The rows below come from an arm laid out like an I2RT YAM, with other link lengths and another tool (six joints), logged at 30 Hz.
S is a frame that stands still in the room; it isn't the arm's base.
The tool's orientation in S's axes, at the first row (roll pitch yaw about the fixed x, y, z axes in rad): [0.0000 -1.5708 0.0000]
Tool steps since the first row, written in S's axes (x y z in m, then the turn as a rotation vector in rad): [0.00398 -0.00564 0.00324 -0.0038 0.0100 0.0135]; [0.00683 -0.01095 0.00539 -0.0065 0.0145 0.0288]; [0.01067 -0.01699 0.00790 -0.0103 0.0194 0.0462]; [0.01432 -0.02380 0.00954 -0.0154 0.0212 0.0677]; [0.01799 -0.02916 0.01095 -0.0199 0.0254 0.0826]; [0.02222 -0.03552 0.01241 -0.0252 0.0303 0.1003]
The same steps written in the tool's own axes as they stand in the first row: [0.00324 -0.00564 -0.00398 0.0135 0.0100 0.0038]; [0.00539 -0.01095 -0.00683 0.0288 0.0145 0.0065]; [0.00790 -0.01699 -0.01067 0.0462 0.0194 0.0103]; [0.00954 -0.02380 -0.01432 0.0677 0.0212 0.0154]; [0.01095 -0.02916 -0.01799 0.0826 0.0254 0.0199]; [0.01241 -0.03552 -0.02222 0.1003 0.0303 0.0252]
